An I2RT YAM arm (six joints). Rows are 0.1 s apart.
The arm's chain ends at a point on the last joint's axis. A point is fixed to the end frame.
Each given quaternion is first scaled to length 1.
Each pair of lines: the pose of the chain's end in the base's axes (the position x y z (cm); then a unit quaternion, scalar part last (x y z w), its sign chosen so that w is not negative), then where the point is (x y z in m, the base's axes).
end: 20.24, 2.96, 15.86, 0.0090, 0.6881, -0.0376, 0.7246
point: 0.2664 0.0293 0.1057
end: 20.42, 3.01, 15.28, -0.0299, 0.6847, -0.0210, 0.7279
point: 0.2685 0.0330 0.1003
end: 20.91, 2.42, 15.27, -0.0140, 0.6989, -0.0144, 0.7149
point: 0.2714 0.0279 0.0979
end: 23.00, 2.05, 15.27, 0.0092, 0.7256, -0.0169, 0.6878
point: 0.2881 0.0237 0.0935
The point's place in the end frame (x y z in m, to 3 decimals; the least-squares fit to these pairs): 0.056 0.006 0.061
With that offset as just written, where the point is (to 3 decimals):
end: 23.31, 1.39, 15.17, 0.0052, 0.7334, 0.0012, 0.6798
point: 0.290 0.020 0.091
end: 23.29, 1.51, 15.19, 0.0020, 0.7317, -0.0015, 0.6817
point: 0.290 0.021 0.092
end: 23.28, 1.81, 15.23, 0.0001, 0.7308, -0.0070, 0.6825
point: 0.290 0.023 0.092
